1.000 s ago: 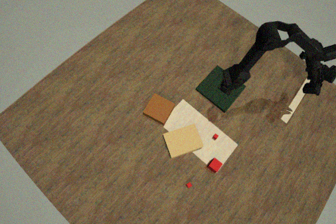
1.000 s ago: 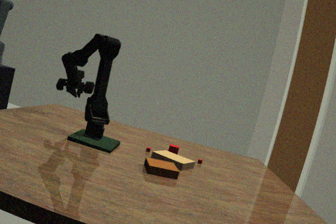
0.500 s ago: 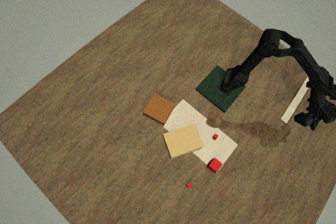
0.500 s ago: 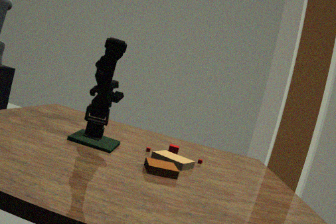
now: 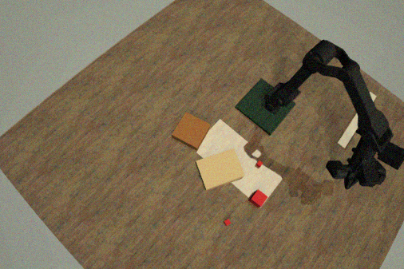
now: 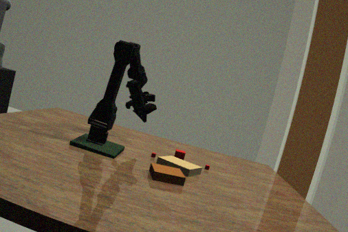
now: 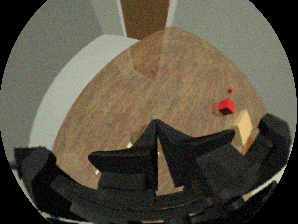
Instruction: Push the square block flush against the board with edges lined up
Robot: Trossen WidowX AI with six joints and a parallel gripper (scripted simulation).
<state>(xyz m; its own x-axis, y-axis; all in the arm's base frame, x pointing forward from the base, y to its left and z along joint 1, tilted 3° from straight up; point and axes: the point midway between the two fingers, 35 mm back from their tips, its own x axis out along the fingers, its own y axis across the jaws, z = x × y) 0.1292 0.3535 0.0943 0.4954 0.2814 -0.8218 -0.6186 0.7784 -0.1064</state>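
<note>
Now: gripper tip 13 cm short of the brown square block, 53 cm to the left of it and 8 cm above it. The rest, counted from my gripper tip: tan board: 18 cm ahead, 37 cm to the right, 8 cm below.
</note>
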